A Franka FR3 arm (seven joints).
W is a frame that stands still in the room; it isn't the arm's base.
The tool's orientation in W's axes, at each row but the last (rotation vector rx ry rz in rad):
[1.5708, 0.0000, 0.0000]
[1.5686, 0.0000, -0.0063]
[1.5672, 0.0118, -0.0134]
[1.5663, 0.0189, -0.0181]
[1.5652, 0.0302, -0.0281]
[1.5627, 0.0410, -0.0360]
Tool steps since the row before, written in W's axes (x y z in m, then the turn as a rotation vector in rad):
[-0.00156, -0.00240, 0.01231, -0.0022, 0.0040, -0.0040]
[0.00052, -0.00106, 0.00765, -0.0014, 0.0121, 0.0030]
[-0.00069, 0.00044, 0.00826, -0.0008, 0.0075, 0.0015]
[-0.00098, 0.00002, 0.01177, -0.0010, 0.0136, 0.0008]
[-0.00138, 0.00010, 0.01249, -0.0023, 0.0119, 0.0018]
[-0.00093, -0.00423, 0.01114, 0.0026, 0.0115, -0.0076]
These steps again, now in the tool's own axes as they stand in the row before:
[-0.00156, 0.01231, 0.00240, -0.0022, -0.0040, -0.0040]
[0.00049, 0.00765, 0.00107, -0.0015, 0.0030, -0.0121]
[-0.00082, 0.00825, -0.00041, -0.0008, 0.0015, -0.0075]
[-0.00126, 0.01174, 0.00003, -0.0010, 0.0008, -0.0136]
[-0.00184, 0.01243, -0.00003, -0.0024, 0.0018, -0.0119]
[-0.00149, 0.01105, 0.00431, 0.0030, -0.0074, -0.0115]

